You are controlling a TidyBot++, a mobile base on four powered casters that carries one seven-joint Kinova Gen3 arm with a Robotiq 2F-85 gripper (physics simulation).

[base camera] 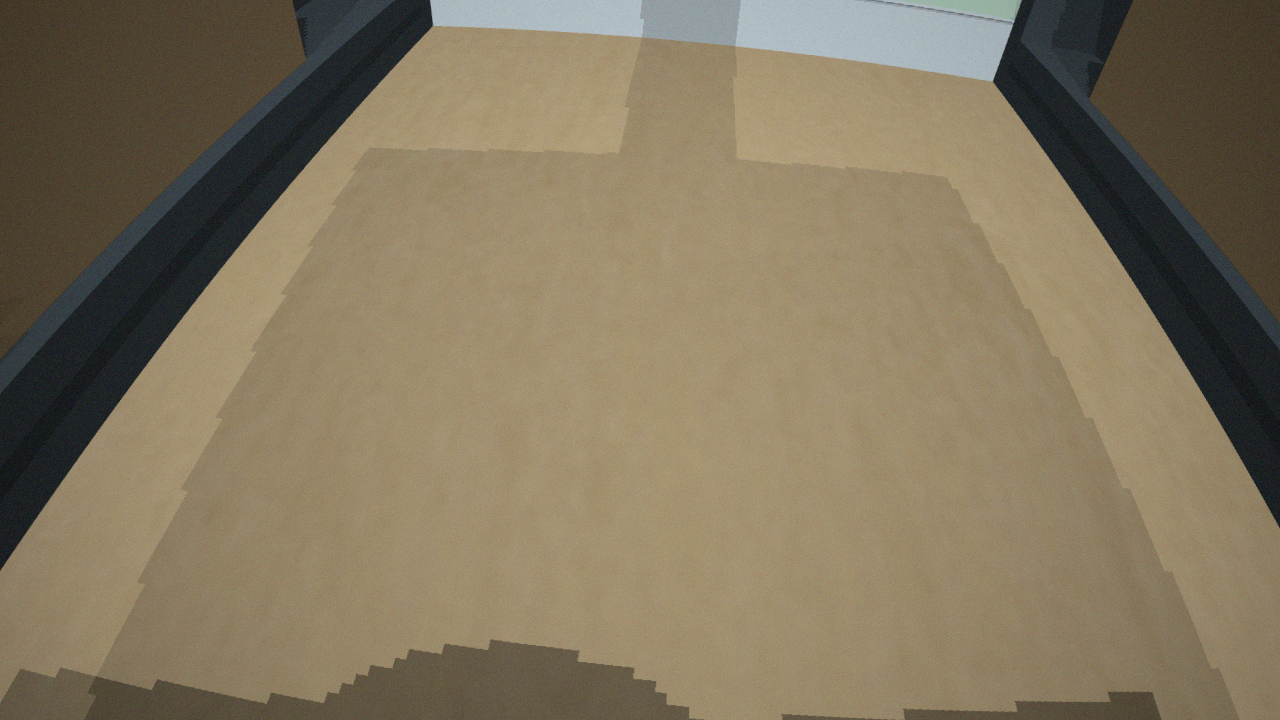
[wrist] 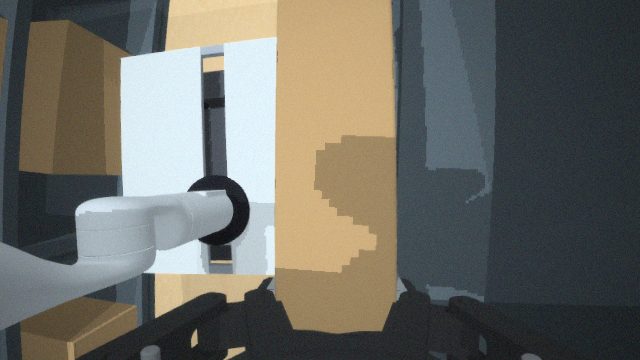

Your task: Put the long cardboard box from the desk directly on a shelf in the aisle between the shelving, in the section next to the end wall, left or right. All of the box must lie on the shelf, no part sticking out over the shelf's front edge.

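Pixels of known places: gripper, fingertip midpoint: (wrist: 336,286); arm's base, link origin: (wrist: 214,210).
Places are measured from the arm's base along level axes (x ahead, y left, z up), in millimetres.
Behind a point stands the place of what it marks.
My gripper (wrist: 336,286) {z 459, x 3, y 297 mm} is shut on the long cardboard box (wrist: 336,90) {z 502, x -94, y 304 mm}, at the bottom of the wrist view. The box runs from the fingers up past the top edge of the view, so its far end is hidden. A dark grey shelf surface (wrist: 450,110) {z 137, x -162, y 477 mm} lies along the box's right side. I cannot tell whether any of the box is over it or touches it. In the base camera view, low dark shelving (base camera: 192,241) {z -356, x 523, y 332 mm} (base camera: 1154,259) {z -363, x 569, y -490 mm} lines both sides of the aisle, and the pale end wall (base camera: 537,16) {z -376, x 1101, y 123 mm} is ahead. The gripper and the held box do not show there.
The white base (wrist: 160,125) {z -14, x -207, y -138 mm} and the arm (wrist: 117,225) {z 318, x -15, y 31 mm} are left of the held box, over the wooden floor (base camera: 662,402) {z -397, x 412, y -34 mm} (wrist: 220,20) {z -396, x -682, y -150 mm}. Other cardboard boxes (wrist: 75,100) {z -105, x -329, y -493 mm} (wrist: 75,320) {z -159, x 367, y -602 mm} stand on the shelving at the left. Brown boxes (base camera: 134,152) {z -279, x 527, y 352 mm} (base camera: 1208,152) {z -268, x 604, y -513 mm} flank the aisle on both sides.
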